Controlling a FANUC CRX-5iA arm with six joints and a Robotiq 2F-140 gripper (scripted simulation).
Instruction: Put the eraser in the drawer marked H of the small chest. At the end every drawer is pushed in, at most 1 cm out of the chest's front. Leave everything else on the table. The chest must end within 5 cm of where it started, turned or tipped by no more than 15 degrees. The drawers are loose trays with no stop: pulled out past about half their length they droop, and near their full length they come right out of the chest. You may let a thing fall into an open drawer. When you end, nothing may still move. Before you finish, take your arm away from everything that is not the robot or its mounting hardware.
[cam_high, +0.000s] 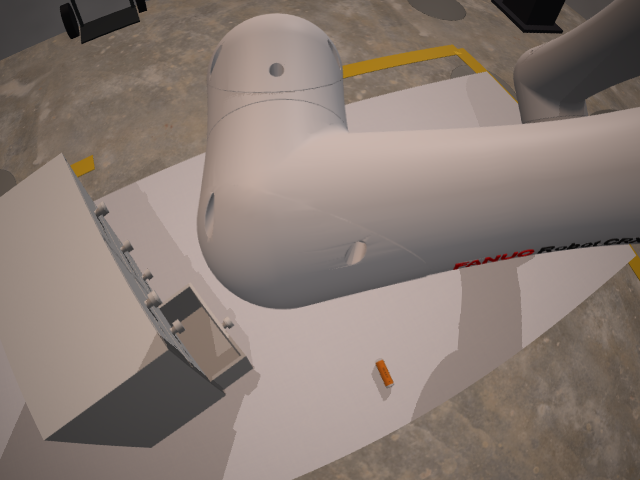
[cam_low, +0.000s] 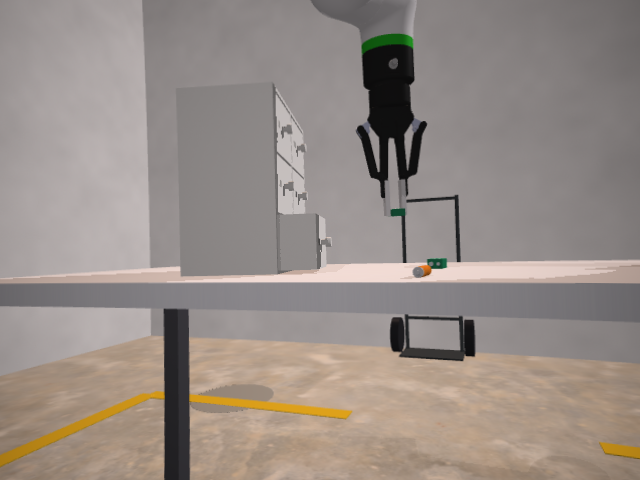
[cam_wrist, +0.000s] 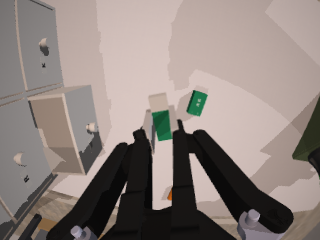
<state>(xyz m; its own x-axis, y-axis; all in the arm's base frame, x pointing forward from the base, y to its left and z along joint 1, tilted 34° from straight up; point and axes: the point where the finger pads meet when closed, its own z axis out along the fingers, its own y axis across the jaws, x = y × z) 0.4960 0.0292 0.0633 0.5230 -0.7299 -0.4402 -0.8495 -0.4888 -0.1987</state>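
Now: hand 3 cm above the eraser and 1 cm to the left of it. From my hand the other things lie so: orange cylinder 22 cm to the left, 13 cm below, 11 cm behind; drawer H 19 cm ahead, 11 cm to the left, 10 cm below.
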